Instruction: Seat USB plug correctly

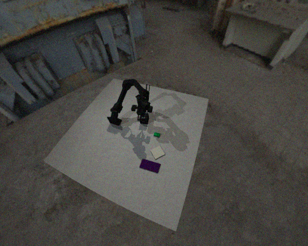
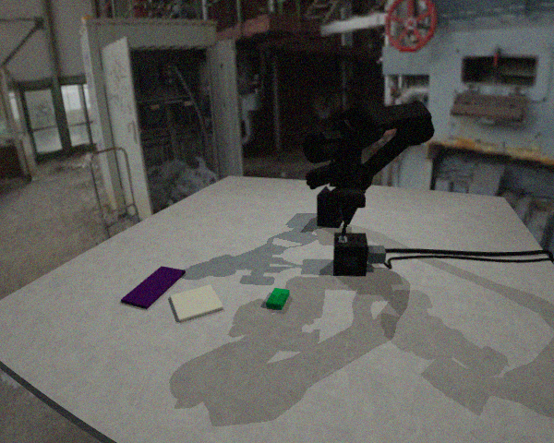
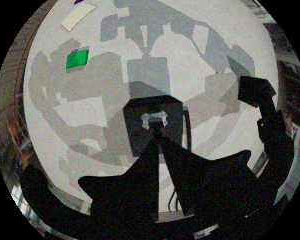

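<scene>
My gripper tip is 2 cm above the USB plug. Also, from my gripper tip: green block: 19 cm ahead, 11 cm below, 8 cm to the right; cream tile: 27 cm ahead, 23 cm to the right, 11 cm below; pale socket: 5 cm below, 1 cm to the right.
</scene>
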